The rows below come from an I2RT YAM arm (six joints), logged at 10 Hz.
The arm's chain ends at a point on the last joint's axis. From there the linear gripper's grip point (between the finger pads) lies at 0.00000 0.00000 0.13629 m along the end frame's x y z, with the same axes.
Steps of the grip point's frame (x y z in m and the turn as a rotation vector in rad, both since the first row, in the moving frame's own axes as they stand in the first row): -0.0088 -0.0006 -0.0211 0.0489 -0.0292 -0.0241; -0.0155 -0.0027 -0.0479 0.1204 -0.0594 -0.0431; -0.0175 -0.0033 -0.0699 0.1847 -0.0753 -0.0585; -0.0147 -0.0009 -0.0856 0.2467 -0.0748 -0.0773; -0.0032 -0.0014 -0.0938 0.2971 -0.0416 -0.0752; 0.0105 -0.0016 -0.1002 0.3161 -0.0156 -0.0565; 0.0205 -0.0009 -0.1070 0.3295 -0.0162 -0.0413; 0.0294 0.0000 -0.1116 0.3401 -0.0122 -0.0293; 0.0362 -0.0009 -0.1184 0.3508 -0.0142 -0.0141
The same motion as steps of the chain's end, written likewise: -0.0047 0.0060 -0.0209 0.0489 -0.0292 -0.0241; -0.0071 0.0135 -0.0467 0.1204 -0.0594 -0.0431; -0.0066 0.0214 -0.0672 0.1847 -0.0753 -0.0585; -0.0033 0.0319 -0.0811 0.2467 -0.0748 -0.0773; 0.0039 0.0382 -0.0877 0.2971 -0.0416 -0.0752; 0.0138 0.0407 -0.0934 0.3161 -0.0156 -0.0565; 0.0236 0.0431 -0.0997 0.3295 -0.0162 -0.0413; 0.0317 0.0454 -0.1038 0.3401 -0.0122 -0.0293; 0.0384 0.0459 -0.1101 0.3508 -0.0142 -0.0141
